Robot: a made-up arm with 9 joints. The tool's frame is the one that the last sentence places.
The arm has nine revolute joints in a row. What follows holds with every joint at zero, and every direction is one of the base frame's. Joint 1 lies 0.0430 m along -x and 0.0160 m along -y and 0.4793 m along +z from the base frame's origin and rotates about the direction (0.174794, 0.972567, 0.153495), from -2.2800 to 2.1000 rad. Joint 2 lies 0.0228 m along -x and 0.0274 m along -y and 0.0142 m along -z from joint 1 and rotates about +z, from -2.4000 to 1.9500 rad. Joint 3 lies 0.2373 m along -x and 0.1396 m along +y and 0.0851 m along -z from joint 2 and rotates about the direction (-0.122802, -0.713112, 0.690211), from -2.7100 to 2.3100 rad. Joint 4 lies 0.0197 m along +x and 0.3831 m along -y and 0.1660 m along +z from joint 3 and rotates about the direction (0.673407, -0.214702, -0.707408), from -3.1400 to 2.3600 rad. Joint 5 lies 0.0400 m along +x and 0.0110 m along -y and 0.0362 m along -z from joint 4 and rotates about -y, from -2.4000 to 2.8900 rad. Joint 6 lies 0.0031 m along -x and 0.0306 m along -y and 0.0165 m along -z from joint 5 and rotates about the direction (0.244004, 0.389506, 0.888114), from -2.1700 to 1.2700 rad. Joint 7 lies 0.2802 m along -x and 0.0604 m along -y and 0.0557 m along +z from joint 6 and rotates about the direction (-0.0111, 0.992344, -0.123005), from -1.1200 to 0.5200 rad. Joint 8 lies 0.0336 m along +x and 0.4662 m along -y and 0.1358 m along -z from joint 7 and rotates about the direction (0.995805, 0.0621, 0.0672), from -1.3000 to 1.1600 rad. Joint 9 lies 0.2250 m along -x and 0.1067 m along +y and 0.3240 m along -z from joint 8 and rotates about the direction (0.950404, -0.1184, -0.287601), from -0.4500 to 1.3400 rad. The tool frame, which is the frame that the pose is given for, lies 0.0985 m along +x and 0.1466 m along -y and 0.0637 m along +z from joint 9; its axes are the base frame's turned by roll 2.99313, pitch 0.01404 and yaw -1.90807 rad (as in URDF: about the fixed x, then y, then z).
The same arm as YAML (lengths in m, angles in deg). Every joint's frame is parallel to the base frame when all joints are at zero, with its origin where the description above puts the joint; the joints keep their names.
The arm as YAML. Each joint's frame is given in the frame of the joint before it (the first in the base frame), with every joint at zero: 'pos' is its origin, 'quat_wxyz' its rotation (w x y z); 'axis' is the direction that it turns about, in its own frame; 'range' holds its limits. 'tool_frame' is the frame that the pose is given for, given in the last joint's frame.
length_unit: m
angle_unit: deg
joints:
  - joint: joint 1
    pos: [-0.043, -0.016, 0.4793]
    quat_wxyz: [1.0, 0.0, 0.0, 0.0]
    axis: [0.174794, 0.972567, 0.153495]
    range: [-130.63, 120.32]
  - joint: joint 2
    pos: [-0.0228, -0.0274, -0.0142]
    quat_wxyz: [1.0, 0.0, 0.0, 0.0]
    axis: [0.0, 0.0, 1.0]
    range: [-137.51, 111.73]
  - joint: joint 3
    pos: [-0.2373, 0.1396, -0.0851]
    quat_wxyz: [1.0, 0.0, 0.0, 0.0]
    axis: [-0.122802, -0.713112, 0.690211]
    range: [-155.27, 132.35]
  - joint: joint 4
    pos: [0.0197, -0.3831, 0.166]
    quat_wxyz: [1.0, 0.0, 0.0, 0.0]
    axis: [0.673407, -0.214702, -0.707408]
    range: [-179.91, 135.22]
  - joint: joint 5
    pos: [0.04, -0.011, -0.0362]
    quat_wxyz: [1.0, 0.0, 0.0, 0.0]
    axis: [0.0, -1.0, 0.0]
    range: [-137.51, 165.58]
  - joint: joint 6
    pos: [-0.0031, -0.0306, -0.0165]
    quat_wxyz: [1.0, 0.0, 0.0, 0.0]
    axis: [0.244004, 0.389506, 0.888114]
    range: [-124.33, 72.77]
  - joint: joint 7
    pos: [-0.2802, -0.0604, 0.0557]
    quat_wxyz: [1.0, 0.0, 0.0, 0.0]
    axis: [-0.0111, 0.992344, -0.123005]
    range: [-64.17, 29.79]
  - joint: joint 8
    pos: [0.0336, -0.4662, -0.1358]
    quat_wxyz: [1.0, 0.0, 0.0, 0.0]
    axis: [0.995805, 0.0621, 0.0672]
    range: [-74.48, 66.46]
  - joint: joint 9
    pos: [-0.225, 0.1067, -0.324]
    quat_wxyz: [1.0, 0.0, 0.0, 0.0]
    axis: [0.950404, -0.1184, -0.287601]
    range: [-25.78, 76.78]
tool_frame:
  pos: [0.0985, -0.1466, 0.0637]
  quat_wxyz: [0.037184, 0.577214, -0.813188, -0.064547]

